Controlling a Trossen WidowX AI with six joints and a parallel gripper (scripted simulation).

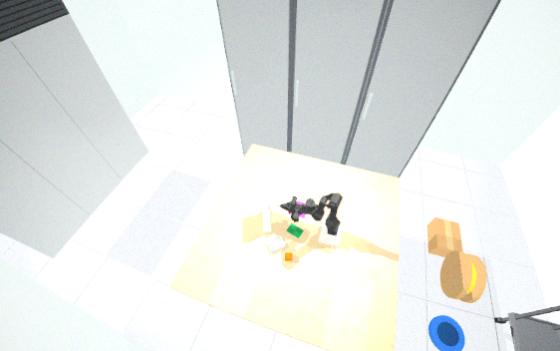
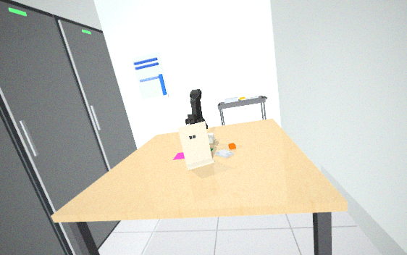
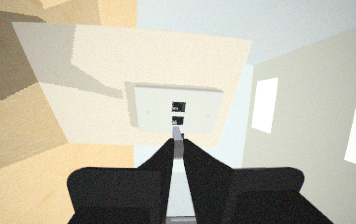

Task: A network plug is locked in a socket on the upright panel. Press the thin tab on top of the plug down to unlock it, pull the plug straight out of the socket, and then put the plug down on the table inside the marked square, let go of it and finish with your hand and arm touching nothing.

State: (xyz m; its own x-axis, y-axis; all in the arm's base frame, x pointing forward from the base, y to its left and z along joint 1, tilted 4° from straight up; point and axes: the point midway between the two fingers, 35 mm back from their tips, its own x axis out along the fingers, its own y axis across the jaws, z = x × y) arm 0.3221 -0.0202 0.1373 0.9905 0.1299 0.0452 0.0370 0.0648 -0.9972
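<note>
The magenta marked square lies 10 cm behind my gripper tip, 12 cm to the right of it and 18 cm below it. Round my gripper tip: green board 12 cm behind, 5 cm to the left, 18 cm below; then upright panel 7 cm ahead, 3 cm to the left, 6 cm below; then grey network plug right at my gripper tip.
</note>
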